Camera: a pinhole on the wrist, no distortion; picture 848 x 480 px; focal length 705.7 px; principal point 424.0 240.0 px. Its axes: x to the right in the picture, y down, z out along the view. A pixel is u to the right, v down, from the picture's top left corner.
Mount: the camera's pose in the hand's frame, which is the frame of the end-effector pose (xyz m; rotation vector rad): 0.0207 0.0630 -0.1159 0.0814 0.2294 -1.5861
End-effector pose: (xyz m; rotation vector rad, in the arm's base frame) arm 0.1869 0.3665 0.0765 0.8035 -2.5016 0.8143
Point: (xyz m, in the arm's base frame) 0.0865 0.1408 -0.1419
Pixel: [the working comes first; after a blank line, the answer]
In the camera's frame: -0.0261 -0.0079 0.4459

383 228
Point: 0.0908 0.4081 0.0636
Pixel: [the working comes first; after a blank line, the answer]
In the camera's frame: -0.0530 0.0175 0.1108

86 352
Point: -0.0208 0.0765 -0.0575
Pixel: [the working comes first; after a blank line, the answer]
In the camera's frame: -0.0199 0.1424 0.4577

393 460
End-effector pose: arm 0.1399 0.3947 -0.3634 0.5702 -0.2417 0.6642
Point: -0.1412 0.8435 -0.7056
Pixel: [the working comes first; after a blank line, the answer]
In the camera's frame: -0.1721 -0.1021 -0.4659

behind the camera
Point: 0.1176 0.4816 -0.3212
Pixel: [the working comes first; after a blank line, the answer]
In the camera's frame: -0.0449 0.0129 0.0965

96 334
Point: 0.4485 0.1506 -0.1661
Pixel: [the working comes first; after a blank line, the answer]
In the camera's frame: 0.2437 0.1319 0.4782

784 435
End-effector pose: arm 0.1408 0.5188 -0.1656 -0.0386 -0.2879 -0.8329
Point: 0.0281 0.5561 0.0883
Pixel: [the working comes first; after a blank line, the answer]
In the camera's frame: 0.0240 -0.0875 0.3977

467 85
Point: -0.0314 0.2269 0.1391
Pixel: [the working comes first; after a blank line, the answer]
In the camera's frame: 0.2710 0.1275 0.4831

820 426
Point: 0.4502 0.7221 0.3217
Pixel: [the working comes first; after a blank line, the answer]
In the camera's frame: -0.4430 0.1025 0.4752

outside the picture
